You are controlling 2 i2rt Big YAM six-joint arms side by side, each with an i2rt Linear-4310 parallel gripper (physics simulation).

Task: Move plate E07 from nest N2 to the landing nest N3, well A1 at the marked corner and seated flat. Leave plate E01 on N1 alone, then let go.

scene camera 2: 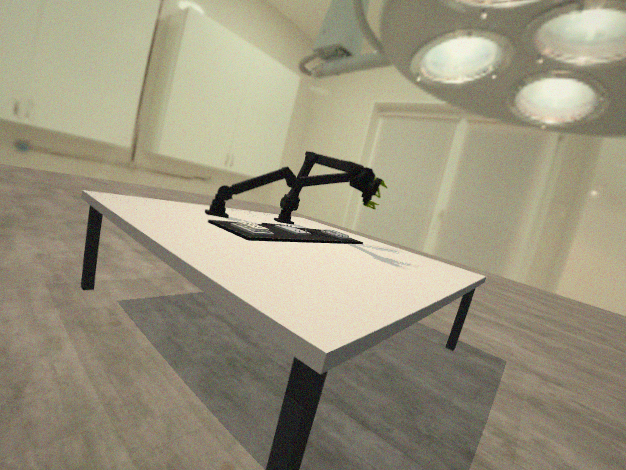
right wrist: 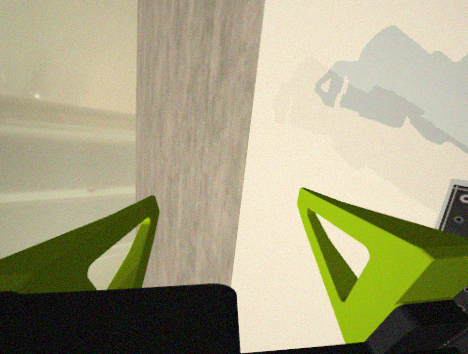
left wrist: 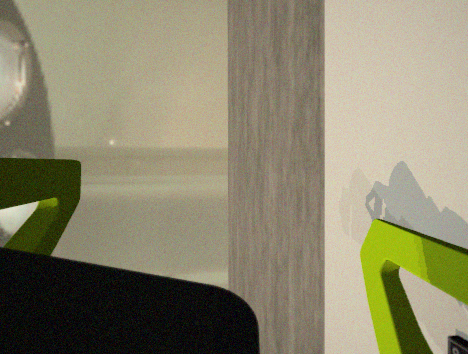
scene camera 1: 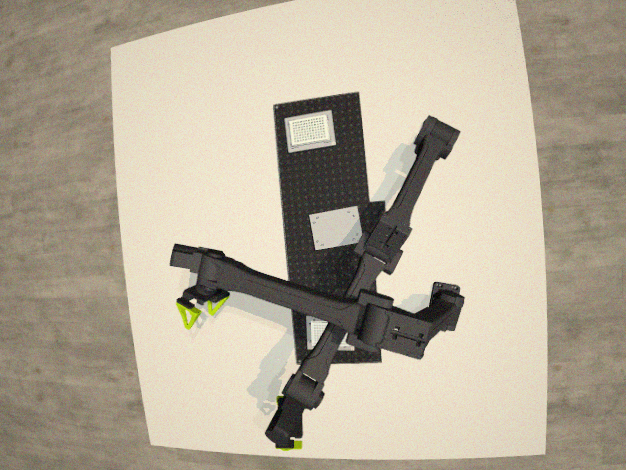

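A white well plate (scene camera 1: 309, 129) sits in a grey nest at the upper end of the black board in scene camera 1. A second white plate (scene camera 1: 318, 332) lies near the board's lower end, partly hidden under the arms. Between them a bare light-grey nest (scene camera 1: 333, 227) shows, with no plate on it. Plate labels, nest labels and the marked corner are not readable. My left gripper (scene camera 1: 200, 321) (left wrist: 227, 208) is open and empty, left of the board and above the table. My right gripper (scene camera 1: 284, 422) (right wrist: 228, 199) is open and empty, below the board's lower end.
The black perforated board (scene camera 1: 323, 177) (scene camera 2: 308, 239) lies on the white table (scene camera 1: 202, 126) (scene camera 2: 323, 298). My two arms cross above the board's lower part in scene camera 1. A board corner (right wrist: 456, 212) shows at the right of the right wrist view. A large lamp (scene camera 2: 455, 91) hangs overhead.
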